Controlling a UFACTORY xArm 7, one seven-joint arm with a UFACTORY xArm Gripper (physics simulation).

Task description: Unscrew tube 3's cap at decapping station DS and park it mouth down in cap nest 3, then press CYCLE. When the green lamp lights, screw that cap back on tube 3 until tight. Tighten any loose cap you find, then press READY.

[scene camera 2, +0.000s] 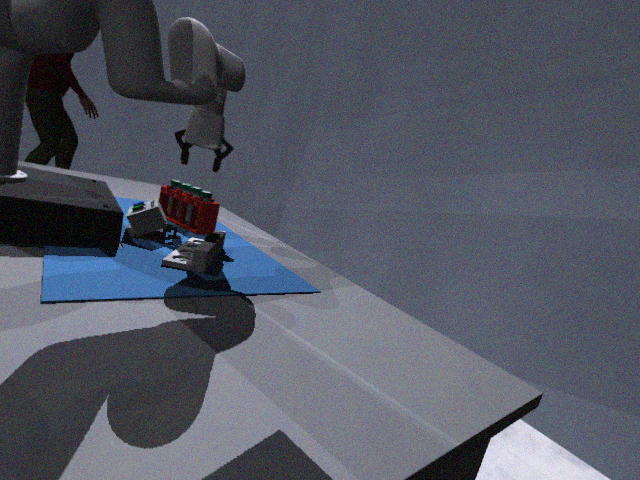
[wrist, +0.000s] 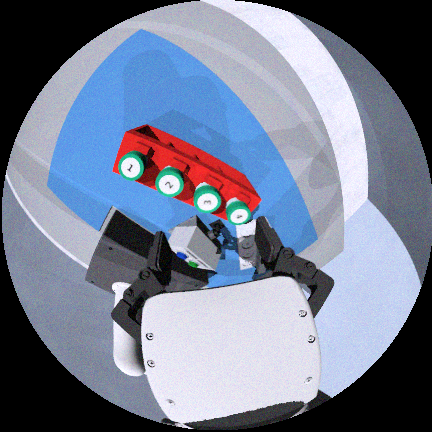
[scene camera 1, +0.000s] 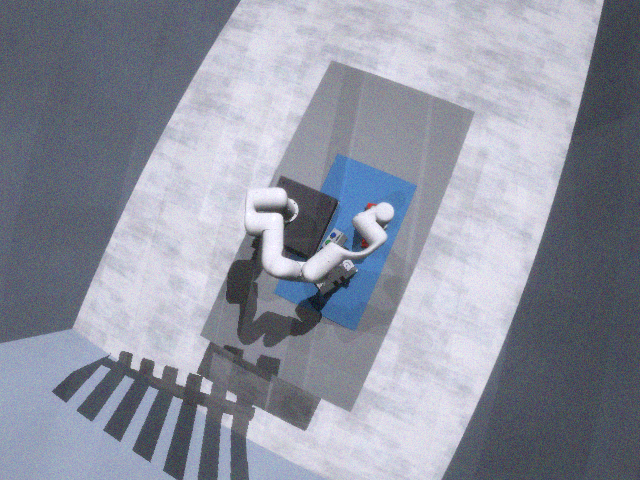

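My gripper is open and empty, above the red rack and apart from it. Green caps with white numbered tops stand along the rack: cap 1, cap 2, cap 3 and cap 4. All sit on their tubes; how tight they are cannot be seen. The grey box bears blue and green round parts. A grey fixture with slots stands near the rack; its labels and nests cannot be read.
The blue mat lies under the rack, box and fixture. The dark base block stands beside it. Dark small parts lie between box and fixture. A person stands behind the table at the left.
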